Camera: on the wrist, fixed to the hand. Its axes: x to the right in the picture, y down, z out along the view.
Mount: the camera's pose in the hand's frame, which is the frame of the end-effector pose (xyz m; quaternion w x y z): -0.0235 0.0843 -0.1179 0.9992 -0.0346 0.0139 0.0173
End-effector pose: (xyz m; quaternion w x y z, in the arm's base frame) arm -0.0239 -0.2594 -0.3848 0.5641 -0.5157 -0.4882 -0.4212
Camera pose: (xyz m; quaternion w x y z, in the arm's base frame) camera 0.0684 -0.3676 -0.4213 0.5599 -0.5374 -0.4565 -0.4352
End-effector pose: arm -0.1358 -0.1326 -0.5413 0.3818 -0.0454 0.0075 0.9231
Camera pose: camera -0.1695 -0.2146 -0.6584 0.3638 -0.0713 -0.0184 0.9286
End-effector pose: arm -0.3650 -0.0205 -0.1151 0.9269 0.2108 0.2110 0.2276
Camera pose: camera -0.4695 0.0703 -0.1640 0.9266 0.1790 0.2122 0.2537
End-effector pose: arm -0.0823 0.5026 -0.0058 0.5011 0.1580 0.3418 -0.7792
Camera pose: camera -0.0082 0.5776 -0.1080 0.5149 0.1573 0.3727 -0.7558
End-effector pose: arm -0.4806 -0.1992 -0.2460 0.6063 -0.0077 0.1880 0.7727
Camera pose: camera -0.5791 -0.2729 -0.3262 0.5895 -0.0362 0.1697 0.7889
